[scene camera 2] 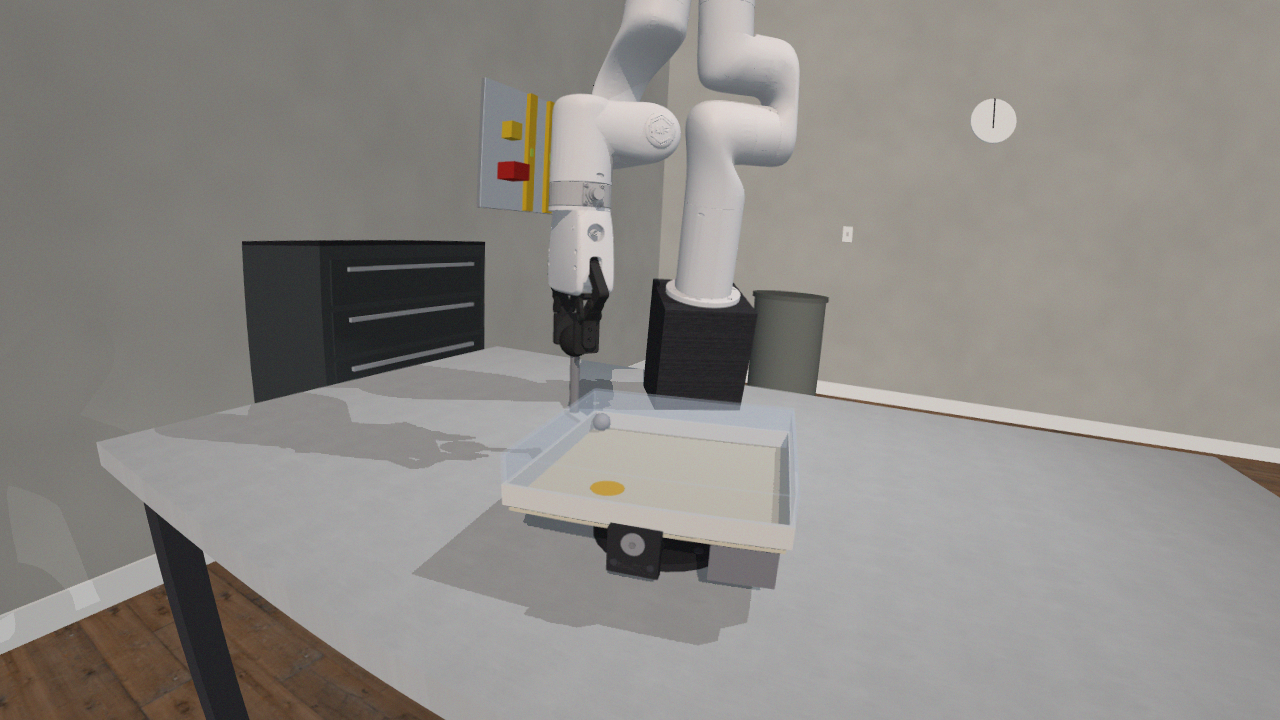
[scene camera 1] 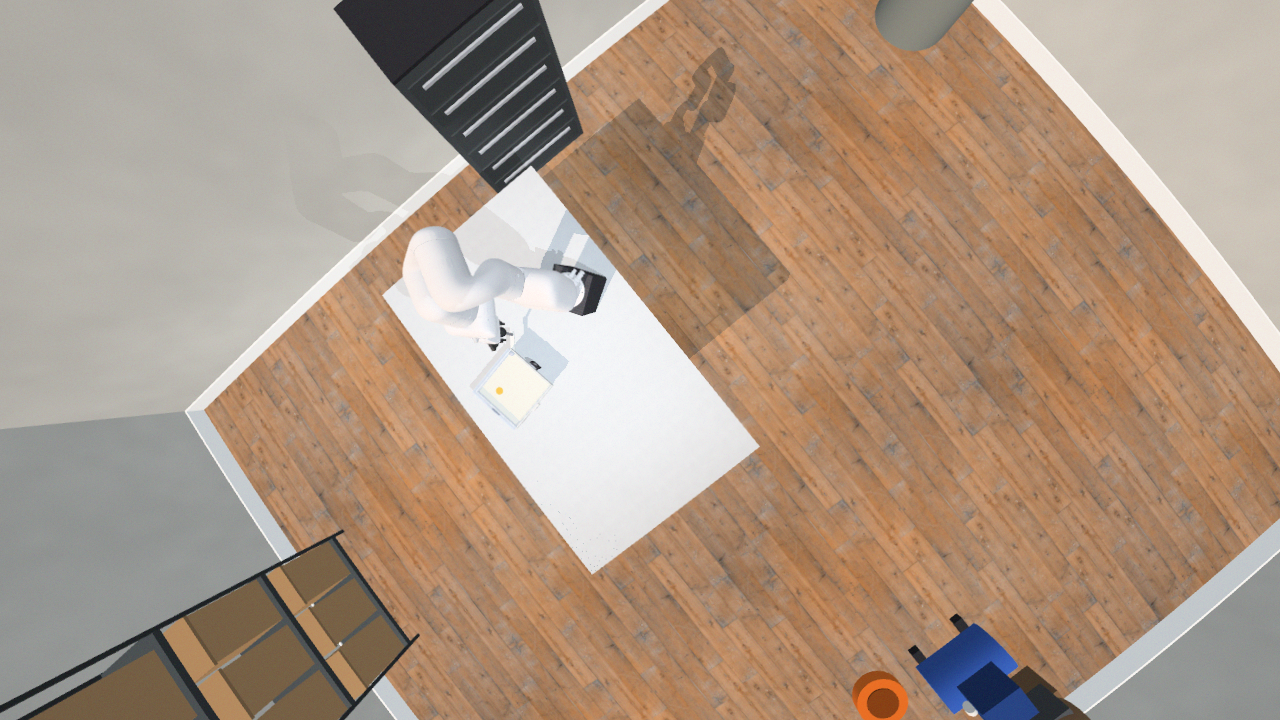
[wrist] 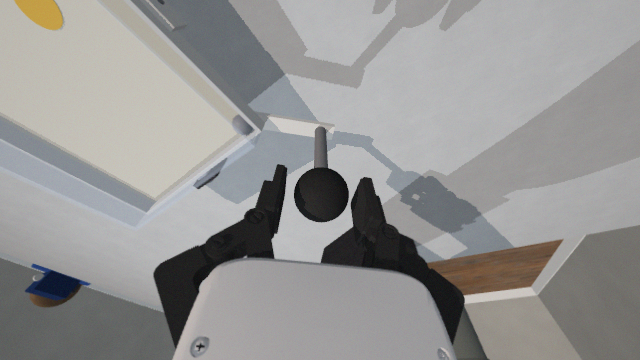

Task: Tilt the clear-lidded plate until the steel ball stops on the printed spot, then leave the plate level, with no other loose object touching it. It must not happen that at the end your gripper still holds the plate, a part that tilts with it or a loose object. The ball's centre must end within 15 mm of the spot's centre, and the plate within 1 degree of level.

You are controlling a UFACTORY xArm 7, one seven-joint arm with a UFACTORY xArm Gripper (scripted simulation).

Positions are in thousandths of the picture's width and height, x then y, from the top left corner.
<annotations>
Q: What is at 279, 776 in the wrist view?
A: The gripper.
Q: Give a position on a clear-lidded plate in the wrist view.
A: At 185, 318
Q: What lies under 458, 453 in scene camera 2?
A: The gripper.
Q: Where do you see a clear-lidded plate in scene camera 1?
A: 400, 541
</annotations>
